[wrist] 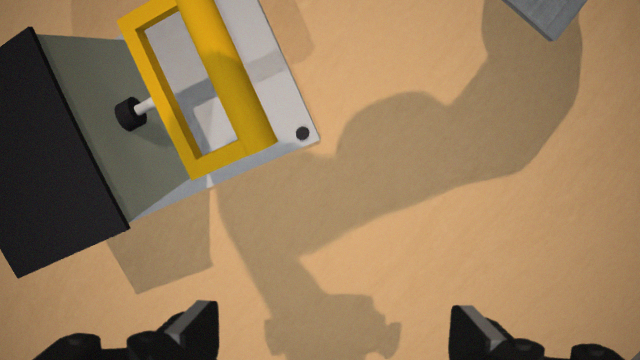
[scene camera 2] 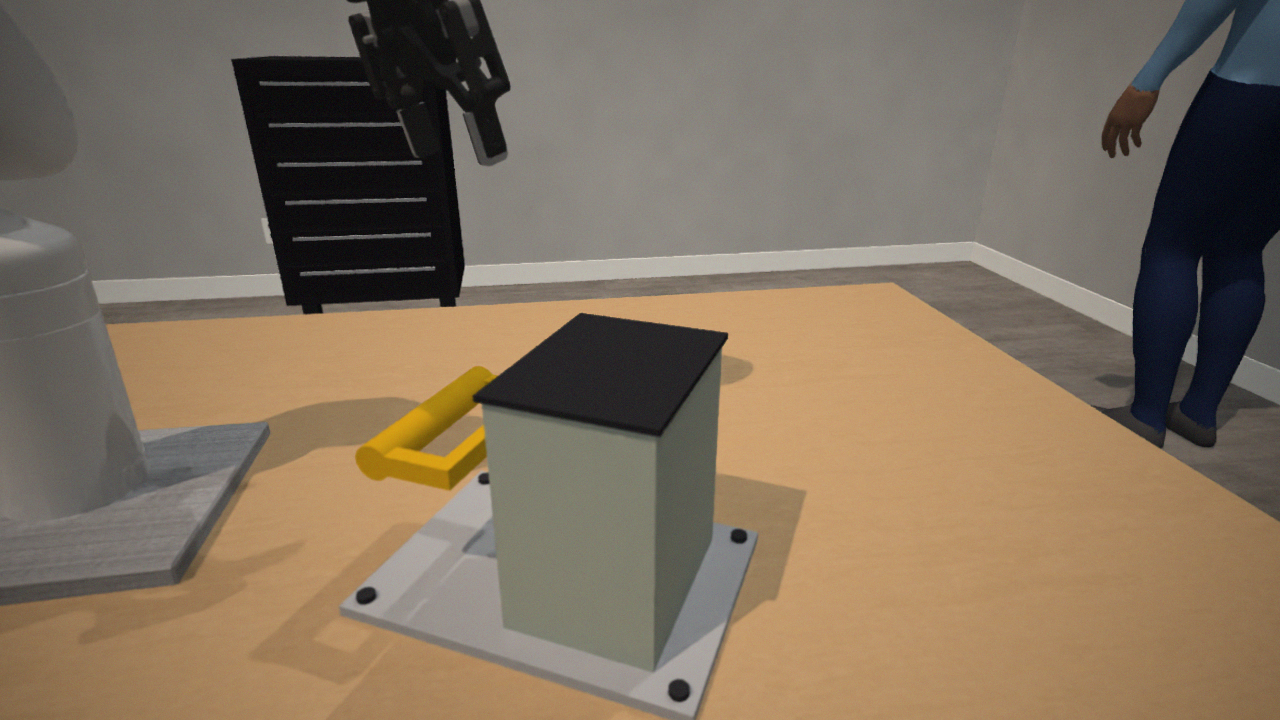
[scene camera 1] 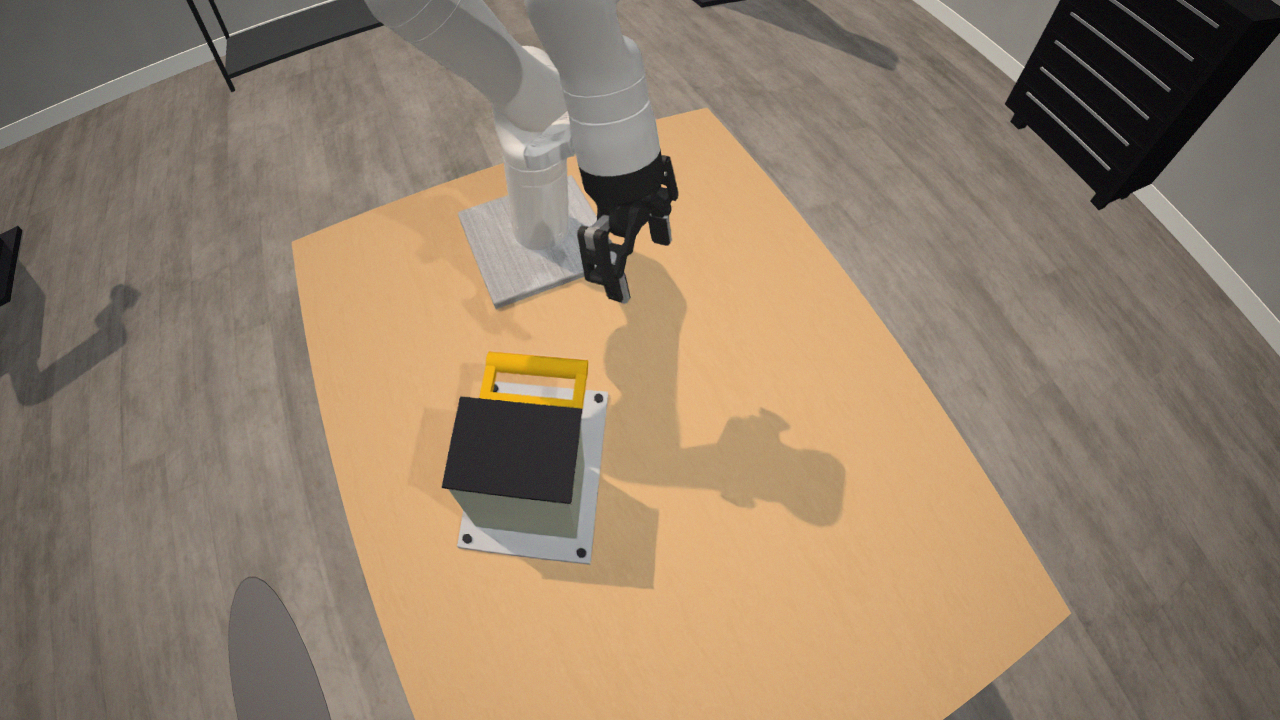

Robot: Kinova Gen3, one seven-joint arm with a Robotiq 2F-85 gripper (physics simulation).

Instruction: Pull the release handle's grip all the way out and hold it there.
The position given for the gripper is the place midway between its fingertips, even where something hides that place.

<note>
In view: the gripper (scene camera 2: 459,158) and a light grey base plate (scene camera 2: 442,587).
The gripper also shows in the wrist view (wrist: 334,330) and in scene camera 1 (scene camera 1: 642,269). The light grey base plate also shows in the wrist view (wrist: 252,35) and in scene camera 1 (scene camera 1: 579,550).
</note>
